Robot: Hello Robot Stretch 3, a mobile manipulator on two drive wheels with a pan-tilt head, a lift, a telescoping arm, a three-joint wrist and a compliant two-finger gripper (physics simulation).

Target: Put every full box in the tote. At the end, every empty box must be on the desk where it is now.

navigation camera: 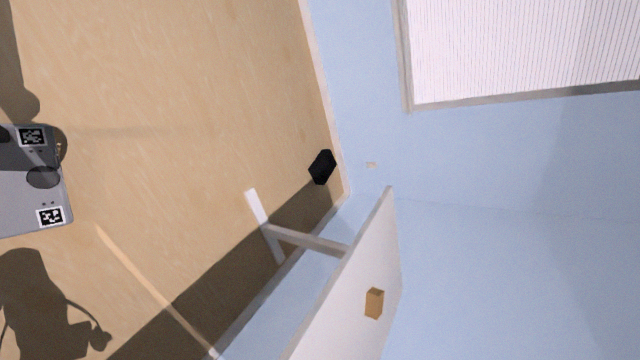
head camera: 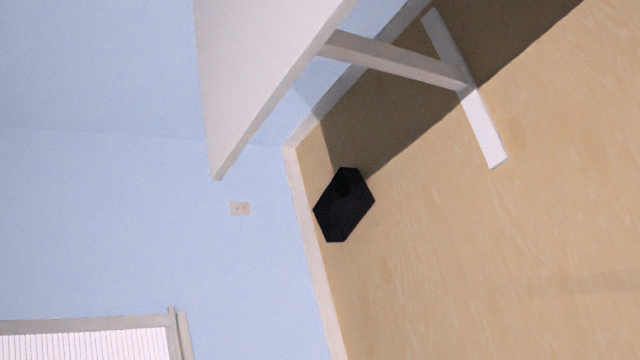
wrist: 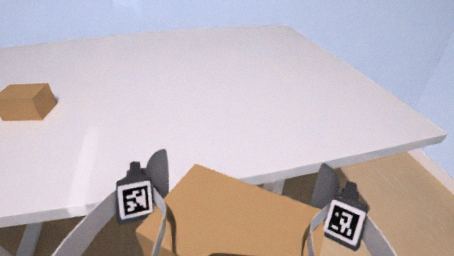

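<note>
My gripper (wrist: 241,177) is shut on a brown box (wrist: 240,215), tilted between the two fingers in the wrist view. The held box appears in front of the near edge of the white desk (head camera: 240,60) (navigation camera: 382,240) (wrist: 210,90). Another brown box (navigation camera: 374,303) (wrist: 27,102) stands on the desk, at the left in the wrist view, apart from the gripper. Whether either box is full or empty cannot be told. A black, container-like thing (head camera: 345,210) (navigation camera: 322,166) is on the floor near the room corner; I cannot tell if it is the tote. The gripper does not show in the head view.
A white desk leg with a foot (head camera: 482,125) (navigation camera: 256,207) stands on the wood floor (head camera: 475,250) (navigation camera: 175,75). Blue walls with a pale baseboard (head camera: 312,255) meet behind the black thing. A wall outlet (head camera: 240,208) and window blinds (navigation camera: 520,45) show. My grey base (navigation camera: 30,200) is at the left in the navigation view.
</note>
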